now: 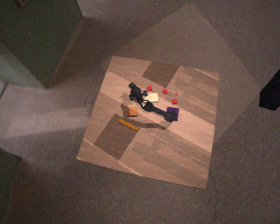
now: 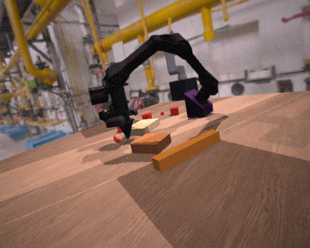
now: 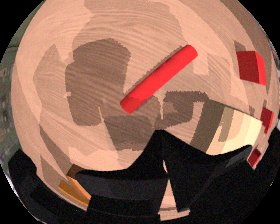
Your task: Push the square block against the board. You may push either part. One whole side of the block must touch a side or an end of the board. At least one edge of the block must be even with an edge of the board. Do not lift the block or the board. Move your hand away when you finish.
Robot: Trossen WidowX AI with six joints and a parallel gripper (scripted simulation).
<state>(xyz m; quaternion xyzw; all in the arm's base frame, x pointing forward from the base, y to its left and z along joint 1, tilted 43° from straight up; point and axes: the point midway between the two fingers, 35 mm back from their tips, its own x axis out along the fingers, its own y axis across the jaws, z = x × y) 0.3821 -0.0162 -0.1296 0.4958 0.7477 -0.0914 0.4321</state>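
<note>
Right now my gripper tip is 4 cm to the left of the red stick and 3 cm short of it. From my gripper tip the other things lie so: flat cream block: 12 cm behind, 4 cm to the right, 1 cm above; then orange board: 31 cm to the left, 1 cm ahead, 1 cm above; then square block: 16 cm to the left, 2 cm ahead, 1 cm above.
</note>
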